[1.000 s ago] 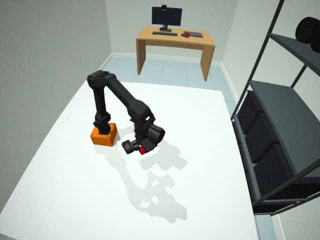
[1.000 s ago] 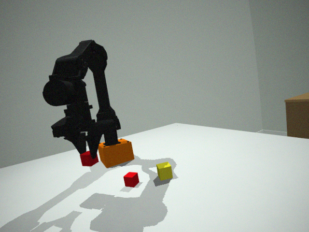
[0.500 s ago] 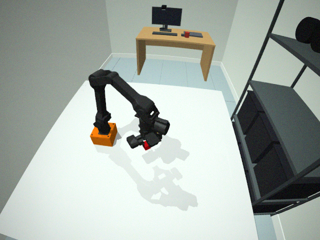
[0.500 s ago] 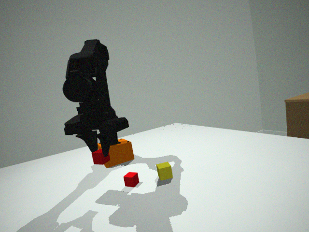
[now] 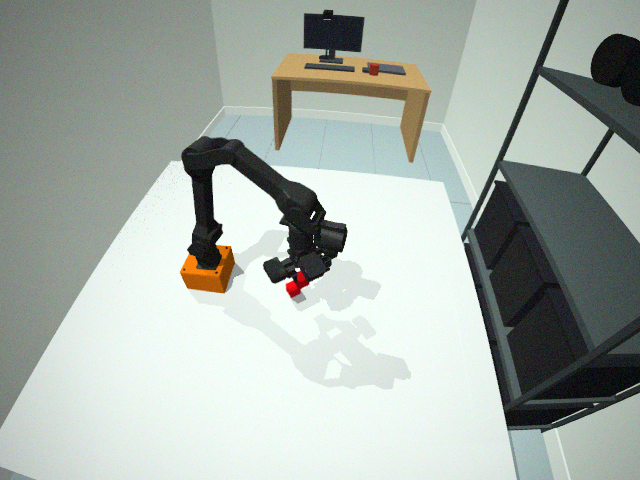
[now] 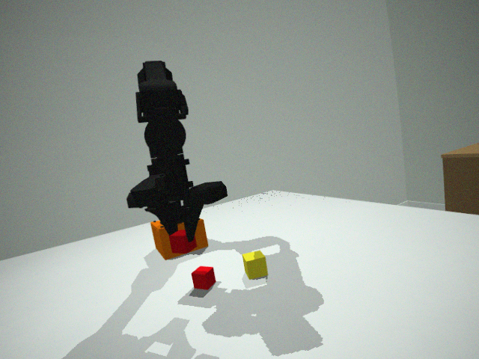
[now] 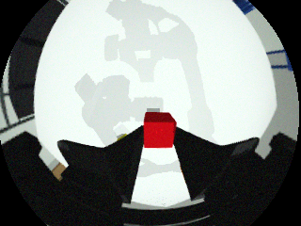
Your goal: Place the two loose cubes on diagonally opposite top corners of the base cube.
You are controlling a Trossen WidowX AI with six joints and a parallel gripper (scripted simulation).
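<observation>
The yellow base cube lies 1 cm ahead of my gripper tip, 14 cm to the left of it and 9 cm below it.
</observation>
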